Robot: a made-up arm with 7 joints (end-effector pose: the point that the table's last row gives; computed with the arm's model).
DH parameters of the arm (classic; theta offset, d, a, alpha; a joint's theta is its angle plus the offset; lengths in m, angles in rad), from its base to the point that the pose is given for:
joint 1: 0 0.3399 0 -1.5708
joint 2: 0 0 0 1.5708
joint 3: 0 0.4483 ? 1.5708
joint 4: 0 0 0.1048 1.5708
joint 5: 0 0.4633 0 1.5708
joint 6: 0 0 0.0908 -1.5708
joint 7: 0 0.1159 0 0
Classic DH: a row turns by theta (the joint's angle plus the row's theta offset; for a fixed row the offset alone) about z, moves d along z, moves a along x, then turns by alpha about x.
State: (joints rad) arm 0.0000 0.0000 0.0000 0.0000 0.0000 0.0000 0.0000
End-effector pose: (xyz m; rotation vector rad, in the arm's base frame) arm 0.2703 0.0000 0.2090 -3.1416 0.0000 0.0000
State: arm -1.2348 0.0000 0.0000 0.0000 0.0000 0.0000 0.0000
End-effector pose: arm 0.0891 -0.2552 0.2090 -2.5616 1.8187 0.0000
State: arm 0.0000 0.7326 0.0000 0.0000 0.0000 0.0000 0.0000
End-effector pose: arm 0.1134 0.0000 0.0618 -2.9332 0.0000 1.1252
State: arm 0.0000 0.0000 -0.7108 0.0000 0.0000 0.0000 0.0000
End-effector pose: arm 0.2048 -0.1764 0.2090 -2.9453 1.0932 0.0000
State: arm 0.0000 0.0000 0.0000 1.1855 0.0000 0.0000 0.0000
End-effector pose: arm 0.6850 0.0000 0.7518 -2.6057 0.0000 -1.7550
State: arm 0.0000 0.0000 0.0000 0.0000 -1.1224 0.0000 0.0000
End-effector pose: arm 0.2189 0.0818 0.2090 -2.6597 -1.6720 0.0000
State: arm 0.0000 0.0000 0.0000 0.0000 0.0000 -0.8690 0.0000
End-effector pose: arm 0.3266 0.0000 0.3194 -2.8497 0.0000 -1.3225
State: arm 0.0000 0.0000 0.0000 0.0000 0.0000 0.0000 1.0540
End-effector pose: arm 0.2703 0.0000 0.2090 -2.7153 1.5800 0.0000
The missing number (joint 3, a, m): 0.0747
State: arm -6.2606 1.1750 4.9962 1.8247 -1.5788 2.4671 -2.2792
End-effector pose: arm 0.6156 -0.4716 0.6010 -0.9399 0.5516 2.3695
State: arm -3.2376 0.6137 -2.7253 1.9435 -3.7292 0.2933 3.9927
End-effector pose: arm 0.0718 0.2145 1.2603 -0.5224 -0.5182 -2.5370
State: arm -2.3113 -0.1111 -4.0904 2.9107 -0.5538 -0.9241 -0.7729
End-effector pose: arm 0.0365 0.1596 1.2793 -0.8285 0.2057 1.7027
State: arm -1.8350 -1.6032 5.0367 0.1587 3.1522 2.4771 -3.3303
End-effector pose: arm -0.3366 0.1622 0.4596 -1.4537 -0.0838 0.2640
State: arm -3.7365 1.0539 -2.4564 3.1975 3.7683 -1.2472 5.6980
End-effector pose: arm -0.5668 0.5048 0.7610 -1.1944 0.1103 -0.5003
